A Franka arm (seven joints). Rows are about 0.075 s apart.
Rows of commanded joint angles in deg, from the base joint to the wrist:
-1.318 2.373 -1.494 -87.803 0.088 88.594 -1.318
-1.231 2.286 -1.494 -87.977 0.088 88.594 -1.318
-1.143 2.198 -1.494 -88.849 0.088 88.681 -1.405
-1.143 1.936 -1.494 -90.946 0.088 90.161 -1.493
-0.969 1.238 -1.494 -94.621 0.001 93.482 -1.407
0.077 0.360 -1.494 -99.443 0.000 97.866 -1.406
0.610 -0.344 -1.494 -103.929 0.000 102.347 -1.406
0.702 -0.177 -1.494 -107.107 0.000 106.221 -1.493
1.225 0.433 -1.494 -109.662 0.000 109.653 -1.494
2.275 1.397 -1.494 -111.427 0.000 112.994 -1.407
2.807 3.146 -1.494 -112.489 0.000 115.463 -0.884
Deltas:
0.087 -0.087 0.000 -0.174 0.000 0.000 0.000
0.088 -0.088 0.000 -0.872 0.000 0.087 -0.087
0.000 -0.262 0.000 -2.097 0.000 1.480 -0.088
0.174 -0.698 0.000 -3.675 -0.087 3.321 0.086
1.046 -0.878 0.000 -4.822 -0.001 4.384 0.001
0.533 -0.704 0.000 -4.486 0.000 4.481 0.000
0.092 0.167 0.000 -3.178 0.000 3.874 -0.087
0.523 0.610 0.000 -2.555 0.000 3.432 -0.001
1.050 0.964 0.000 -1.765 0.000 3.341 0.087
0.532 1.749 0.000 -1.062 0.000 2.469 0.523

